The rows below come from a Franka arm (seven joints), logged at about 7 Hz.
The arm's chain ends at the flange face. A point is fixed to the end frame.
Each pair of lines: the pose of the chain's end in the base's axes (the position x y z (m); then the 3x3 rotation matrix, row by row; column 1 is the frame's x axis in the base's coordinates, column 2 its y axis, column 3 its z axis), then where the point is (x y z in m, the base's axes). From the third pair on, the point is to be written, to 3 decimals.
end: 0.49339, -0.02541, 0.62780; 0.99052, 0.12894, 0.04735; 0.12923, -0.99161, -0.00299; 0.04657, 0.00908, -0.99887
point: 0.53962 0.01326 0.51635
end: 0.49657, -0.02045, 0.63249; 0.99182, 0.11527, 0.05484; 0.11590, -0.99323, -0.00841; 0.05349, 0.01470, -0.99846
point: 0.54417 0.01706 0.52121
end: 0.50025, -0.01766, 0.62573; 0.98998, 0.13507, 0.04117; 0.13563, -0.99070, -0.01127; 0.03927, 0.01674, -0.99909
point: 0.546 0.020 0.514
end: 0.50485, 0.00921, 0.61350; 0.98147, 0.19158, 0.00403; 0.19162, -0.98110, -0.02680; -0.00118, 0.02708, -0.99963
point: 0.544 0.048 0.499
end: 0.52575, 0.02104, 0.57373; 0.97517, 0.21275, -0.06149; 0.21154, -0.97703, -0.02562; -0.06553, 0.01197, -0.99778
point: 0.556 0.060 0.457
